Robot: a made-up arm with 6 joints. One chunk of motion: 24 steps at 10 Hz.
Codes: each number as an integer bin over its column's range. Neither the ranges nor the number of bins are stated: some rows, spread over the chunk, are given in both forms.
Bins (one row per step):
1: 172 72 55 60 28 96
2: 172 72 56 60 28 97
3: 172 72 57 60 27 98
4: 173 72 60 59 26 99
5: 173 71 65 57 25 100
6: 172 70 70 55 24 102
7: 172 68 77 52 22 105
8: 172 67 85 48 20 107
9: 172 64 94 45 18 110
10: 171 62 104 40 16 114
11: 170 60 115 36 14 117
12: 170 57 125 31 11 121
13: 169 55 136 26 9 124
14: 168 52 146 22 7 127
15: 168 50 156 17 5 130
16: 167 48 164 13 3 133
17: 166 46 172 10 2 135
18: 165 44 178 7 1 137
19: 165 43 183 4 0 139
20: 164 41 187 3 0 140
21: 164 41 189 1 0 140
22: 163 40 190 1 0 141
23: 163 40 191 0 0 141
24: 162 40 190 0 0 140
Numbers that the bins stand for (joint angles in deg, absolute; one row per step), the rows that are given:
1: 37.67 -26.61 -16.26 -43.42 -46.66 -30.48
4: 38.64 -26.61 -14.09 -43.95 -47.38 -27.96
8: 37.67 -31.41 -3.25 -49.86 -49.54 -21.24
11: 35.72 -38.12 9.76 -56.31 -51.70 -12.83
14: 33.77 -45.80 23.21 -63.82 -54.21 -4.43
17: 31.82 -51.56 34.48 -70.27 -56.01 2.29
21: 29.87 -56.35 41.86 -75.10 -56.73 6.49
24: 27.91 -57.31 42.29 -75.64 -56.73 6.49
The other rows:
2: 37.67 -26.61 -15.82 -43.42 -46.66 -29.64
3: 37.67 -26.61 -15.39 -43.42 -47.02 -28.80
5: 38.64 -27.57 -11.92 -45.03 -47.74 -27.12
6: 37.67 -28.53 -9.75 -46.10 -48.10 -25.44
7: 37.67 -30.45 -6.72 -47.71 -48.82 -22.92
9: 37.67 -34.29 0.66 -51.47 -50.26 -18.72
10: 36.69 -36.20 4.99 -54.16 -50.98 -15.36
12: 35.72 -41.00 14.10 -58.99 -52.77 -9.47
13: 34.74 -42.92 18.87 -61.68 -53.49 -6.95
15: 33.77 -47.72 27.55 -66.51 -54.93 -1.91
16: 32.79 -49.64 31.01 -68.66 -55.65 0.61
18: 30.84 -53.47 37.09 -71.88 -56.37 3.97
19: 30.84 -54.43 39.25 -73.49 -56.73 5.65
20: 29.87 -56.35 40.99 -74.03 -56.73 6.49
22: 28.89 -57.31 42.29 -75.10 -56.73 7.34
23: 28.89 -57.31 42.72 -75.64 -56.73 7.34

